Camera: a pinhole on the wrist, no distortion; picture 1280 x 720 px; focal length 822.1 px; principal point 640.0 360.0 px. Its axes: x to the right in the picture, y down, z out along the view. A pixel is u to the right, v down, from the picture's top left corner.
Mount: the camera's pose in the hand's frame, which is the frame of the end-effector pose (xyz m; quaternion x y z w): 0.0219 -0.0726 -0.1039 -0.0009 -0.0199 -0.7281 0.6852
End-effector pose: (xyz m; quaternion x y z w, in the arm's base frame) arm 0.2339 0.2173 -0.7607 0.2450 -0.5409 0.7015 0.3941
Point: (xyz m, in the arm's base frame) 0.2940 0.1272 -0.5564
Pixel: 930.7 657.3
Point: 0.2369 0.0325 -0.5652
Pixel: 704.6 567.0
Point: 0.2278 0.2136 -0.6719
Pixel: 474.9 672.9
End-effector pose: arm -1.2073 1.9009 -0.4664 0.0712 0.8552 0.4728 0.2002
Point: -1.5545 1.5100 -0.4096
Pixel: behind the camera
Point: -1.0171 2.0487 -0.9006
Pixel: 1036.4 356.6
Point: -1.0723 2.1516 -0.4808
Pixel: 254.3 217.5
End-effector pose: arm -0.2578 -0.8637 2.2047 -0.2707 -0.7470 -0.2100 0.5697
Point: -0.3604 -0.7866 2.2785
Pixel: 383.2 694.7
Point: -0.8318 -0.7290 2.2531
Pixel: 920.0 628.9
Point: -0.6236 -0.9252 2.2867
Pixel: outside the picture
